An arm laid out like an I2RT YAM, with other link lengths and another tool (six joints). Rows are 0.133 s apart.
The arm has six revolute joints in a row. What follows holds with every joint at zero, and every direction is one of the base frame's. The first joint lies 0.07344 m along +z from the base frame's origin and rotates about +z. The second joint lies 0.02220 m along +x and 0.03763 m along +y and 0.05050 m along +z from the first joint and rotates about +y. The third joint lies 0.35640 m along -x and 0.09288 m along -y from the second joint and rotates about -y. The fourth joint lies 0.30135 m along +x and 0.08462 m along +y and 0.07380 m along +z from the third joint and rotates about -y. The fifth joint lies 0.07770 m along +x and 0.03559 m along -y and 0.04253 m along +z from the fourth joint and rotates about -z. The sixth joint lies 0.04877 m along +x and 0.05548 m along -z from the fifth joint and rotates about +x. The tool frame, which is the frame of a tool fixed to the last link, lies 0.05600 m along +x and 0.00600 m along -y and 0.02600 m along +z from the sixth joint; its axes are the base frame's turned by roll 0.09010, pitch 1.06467 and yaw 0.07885 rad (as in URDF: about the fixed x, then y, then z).
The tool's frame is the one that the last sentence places.
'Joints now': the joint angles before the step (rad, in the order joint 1, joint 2, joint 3, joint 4, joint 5, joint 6). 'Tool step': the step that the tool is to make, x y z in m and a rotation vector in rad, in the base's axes. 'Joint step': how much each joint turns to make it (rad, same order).
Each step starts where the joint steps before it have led.
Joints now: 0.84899 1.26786 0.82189 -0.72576 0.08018 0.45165
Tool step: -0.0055 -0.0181 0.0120 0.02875 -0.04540 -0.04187
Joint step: -0.01839 -0.08122 -0.02493 -0.00599 0.02298 0.01546
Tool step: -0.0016 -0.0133 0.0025 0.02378 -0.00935 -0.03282
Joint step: -0.03140 -0.04382 -0.02143 0.00078 -0.00788 0.00553
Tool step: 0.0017 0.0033 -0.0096 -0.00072 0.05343 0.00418
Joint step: -0.01106 0.03384 0.00058 -0.00494 -0.04046 0.00278
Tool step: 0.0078 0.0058 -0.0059 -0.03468 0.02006 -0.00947
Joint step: 0.00007 0.05394 0.02138 -0.00645 0.01321 0.00462
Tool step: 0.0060 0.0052 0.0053 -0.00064 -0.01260 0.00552
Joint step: -0.00041 0.01750 0.02530 0.00129 0.00634 -0.00914
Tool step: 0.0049 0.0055 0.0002 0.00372 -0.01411 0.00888
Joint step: 0.00214 0.01640 0.00720 0.02248 0.00408 -0.00916
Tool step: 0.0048 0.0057 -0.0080 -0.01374 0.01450 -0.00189
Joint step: 0.00267 0.03784 0.00412 0.01340 0.00120 0.00446
